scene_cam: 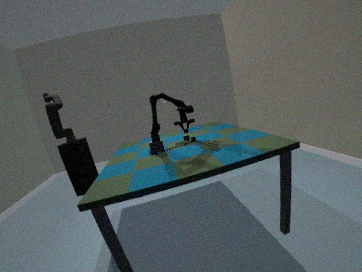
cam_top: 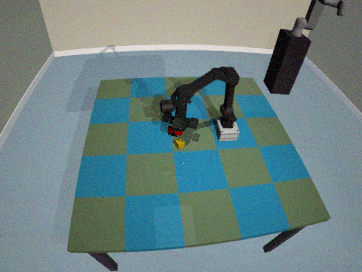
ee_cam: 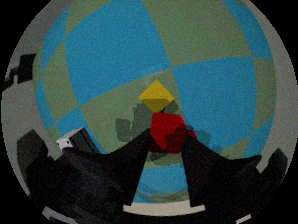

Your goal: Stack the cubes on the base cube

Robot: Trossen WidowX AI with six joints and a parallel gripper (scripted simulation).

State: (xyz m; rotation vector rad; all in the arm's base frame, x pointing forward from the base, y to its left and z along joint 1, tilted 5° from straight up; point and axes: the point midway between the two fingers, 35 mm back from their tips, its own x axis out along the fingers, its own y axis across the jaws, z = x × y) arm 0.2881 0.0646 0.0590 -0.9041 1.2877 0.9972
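Right now the yellow cube is 70 mm below my gripper tip and 30 mm to the left of it. The rest, counted from my gripper tip: red cube (right at my gripper tip).
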